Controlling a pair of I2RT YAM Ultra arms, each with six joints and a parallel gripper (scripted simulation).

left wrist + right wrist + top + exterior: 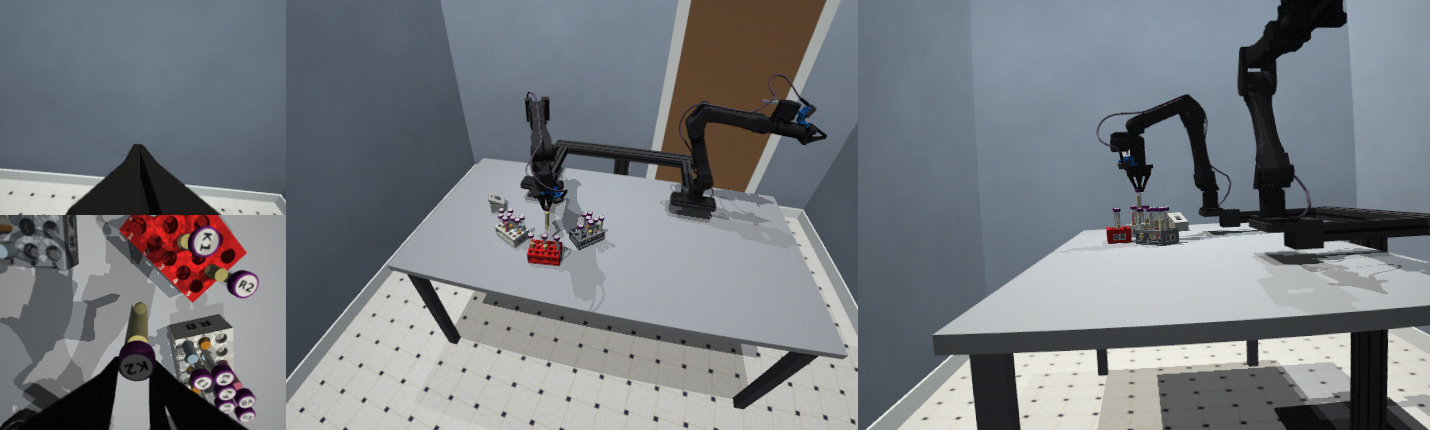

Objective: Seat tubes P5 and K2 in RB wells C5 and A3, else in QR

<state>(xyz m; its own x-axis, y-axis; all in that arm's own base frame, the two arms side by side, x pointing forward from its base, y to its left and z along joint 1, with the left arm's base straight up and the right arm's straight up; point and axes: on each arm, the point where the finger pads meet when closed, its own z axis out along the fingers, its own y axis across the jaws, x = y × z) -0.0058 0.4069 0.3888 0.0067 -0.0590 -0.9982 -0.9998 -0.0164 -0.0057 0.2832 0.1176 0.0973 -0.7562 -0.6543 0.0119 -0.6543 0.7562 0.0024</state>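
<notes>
Right now my right hand is 160 mm to the left of the white rack RB and 160 mm above it. Round my right hand: grey rack RA 160 mm to the left, 160 mm below, 40 mm behind; red rack QR 160 mm below, 90 mm ahead, 10 mm to the left; pale box 300 mm to the right, 180 mm behind, 140 mm below.
</notes>
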